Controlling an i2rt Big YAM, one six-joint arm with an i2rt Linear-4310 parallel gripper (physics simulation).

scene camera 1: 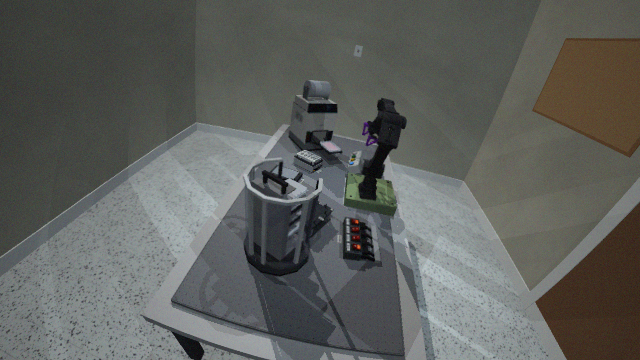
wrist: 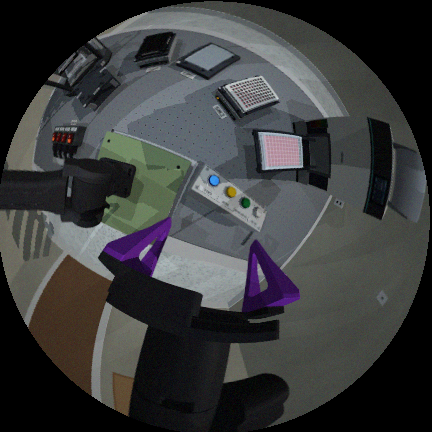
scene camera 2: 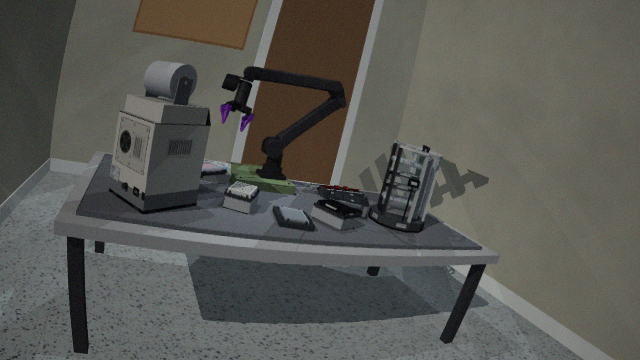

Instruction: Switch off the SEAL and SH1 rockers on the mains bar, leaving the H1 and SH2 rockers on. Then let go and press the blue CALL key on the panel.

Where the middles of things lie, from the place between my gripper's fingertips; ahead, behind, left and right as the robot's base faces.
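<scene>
My gripper is 200 mm above the shaker SH2 [scene camera 2: 235,201] and 300 mm short of it. As for the tall plate rack [scene camera 1: 278,228], it's 60 mm below my hand, 350 mm ahead of it and 680 mm to the left of it.
</scene>
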